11 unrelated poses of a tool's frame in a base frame.
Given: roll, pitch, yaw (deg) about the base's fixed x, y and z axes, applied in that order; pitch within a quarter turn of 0, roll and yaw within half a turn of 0; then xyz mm.
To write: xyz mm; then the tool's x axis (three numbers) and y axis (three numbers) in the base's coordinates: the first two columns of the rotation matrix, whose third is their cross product. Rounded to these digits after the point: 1 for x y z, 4 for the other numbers.
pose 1, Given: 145.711 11.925 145.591 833.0 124.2 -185.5
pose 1, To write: 833.0 124.2 -185.5 -0.8072 0.5529 -0.2066 0.3708 0.7474 0.5512
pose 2, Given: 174.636 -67.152 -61.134 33.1 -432.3 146.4
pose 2, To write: 33.1 -432.3 146.4 0.1875 -0.3400 0.9215 -0.9135 -0.4052 0.0363
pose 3, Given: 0.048 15.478 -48.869 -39.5 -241.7 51.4
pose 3, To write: -39.5 -241.7 51.4 0.6339 -0.7259 -0.2669 0.7534 0.6576 0.0008
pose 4, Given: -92.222 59.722 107.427 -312.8 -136.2 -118.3
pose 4, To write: -312.8 -136.2 -118.3 -0.1510 0.4811 -0.8636 0.2954 -0.8117 -0.5038
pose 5, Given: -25.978 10.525 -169.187 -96.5 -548.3 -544.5
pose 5, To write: -96.5 -548.3 -544.5 -0.9657 -0.1844 -0.1827 0.2472 -0.8680 -0.4307
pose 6, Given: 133.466 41.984 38.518 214.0 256.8 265.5
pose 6, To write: 214.0 256.8 265.5 0.5816 0.4629 -0.6689 0.8083 -0.2359 0.5395
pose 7, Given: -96.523 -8.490 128.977 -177.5 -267.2 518.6
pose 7, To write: -177.5 -267.2 518.6 -0.6221 0.7689 0.1476 -0.0039 0.1855 -0.9826
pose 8, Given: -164.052 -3.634 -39.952 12.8 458.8 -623.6
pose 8, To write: 12.8 458.8 -623.6 0.7650 -0.6409 0.0634 -0.6041 -0.7483 -0.2742
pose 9, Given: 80.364 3.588 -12.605 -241.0 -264.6 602.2
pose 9, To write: -241.0 -264.6 602.2 0.9740 -0.2178 -0.0626 0.0967 0.1499 0.9840
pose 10, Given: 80.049 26.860 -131.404 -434.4 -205.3 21.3
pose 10, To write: -434.4 -205.3 21.3 -0.5900 -0.6691 -0.4518 -0.1647 -0.4481 0.8787
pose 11, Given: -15.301 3.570 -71.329 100.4 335.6 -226.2
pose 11, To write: 100.4 335.6 -226.2 0.3195 -0.9455 -0.0623 0.9085 0.3244 -0.2634
